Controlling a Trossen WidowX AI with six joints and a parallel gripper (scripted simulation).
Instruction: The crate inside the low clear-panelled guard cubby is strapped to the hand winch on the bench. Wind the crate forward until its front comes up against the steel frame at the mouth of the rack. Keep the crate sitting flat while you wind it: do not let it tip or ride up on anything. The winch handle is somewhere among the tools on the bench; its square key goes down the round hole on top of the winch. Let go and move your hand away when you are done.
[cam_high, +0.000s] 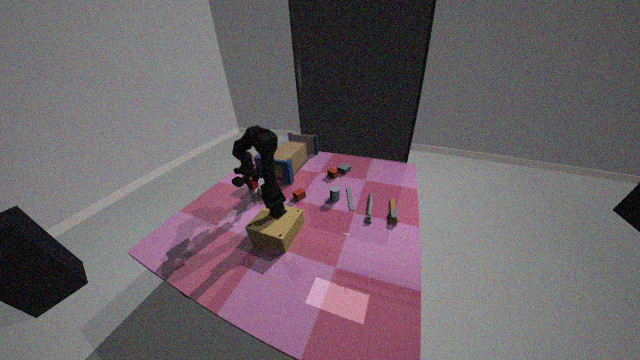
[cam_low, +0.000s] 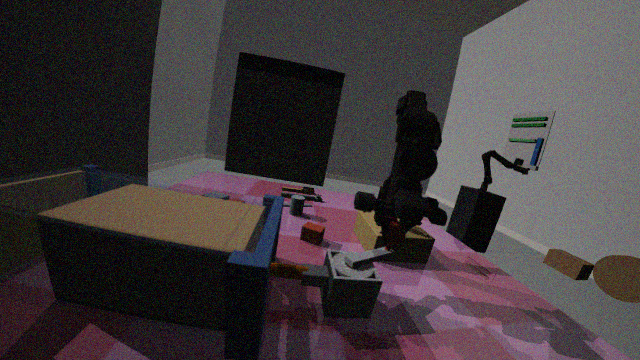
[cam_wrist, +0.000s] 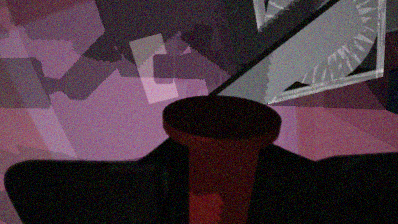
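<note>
Now: gripper tip 3 cm short of the red-knobbed winch handle, 2 cm to the right of it and 1 cm above it. The rest, counted from my gripper tip: blue steel frame: 24 cm ahead, 9 cm to the left, 1 cm below; then red knob: 2 cm above; then grey hand winch: 8 cm below, 7 cm ahead, 5 cm to the left.
</note>
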